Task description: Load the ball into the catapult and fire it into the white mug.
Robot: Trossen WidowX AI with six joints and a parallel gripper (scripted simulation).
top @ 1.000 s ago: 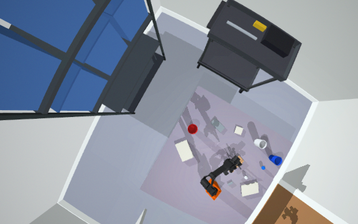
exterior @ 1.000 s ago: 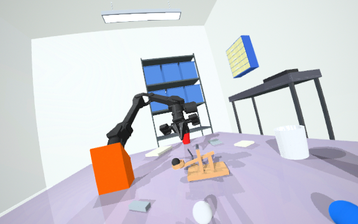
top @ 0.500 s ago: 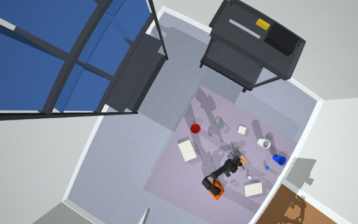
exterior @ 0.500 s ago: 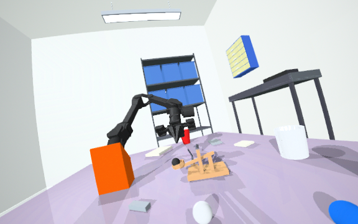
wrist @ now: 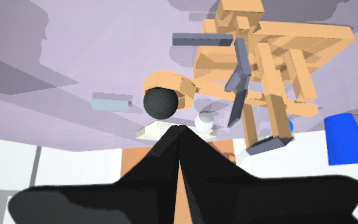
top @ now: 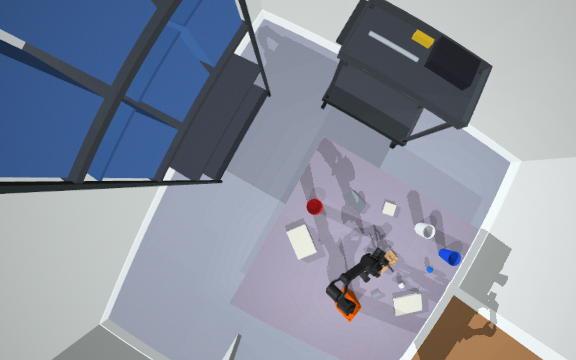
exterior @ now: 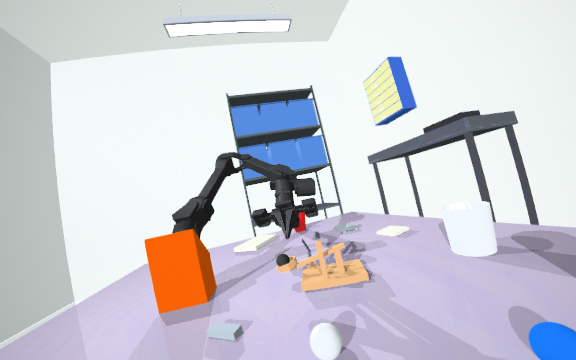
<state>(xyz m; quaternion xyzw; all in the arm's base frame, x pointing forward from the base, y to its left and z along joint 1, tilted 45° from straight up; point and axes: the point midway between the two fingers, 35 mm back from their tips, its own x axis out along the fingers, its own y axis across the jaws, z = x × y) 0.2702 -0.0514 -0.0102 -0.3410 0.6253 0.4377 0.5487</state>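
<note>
The dark ball lies 40 mm to the right of my gripper tip, 40 mm below it and 30 mm behind it. The rest, counted from my gripper tip: white ball: 260 mm to the right, 80 mm below, 40 mm behind; then white mug: 360 mm ahead, 210 mm to the right, 70 mm below; then wooden catapult: 50 mm to the right, 50 mm below, 40 mm ahead.
</note>
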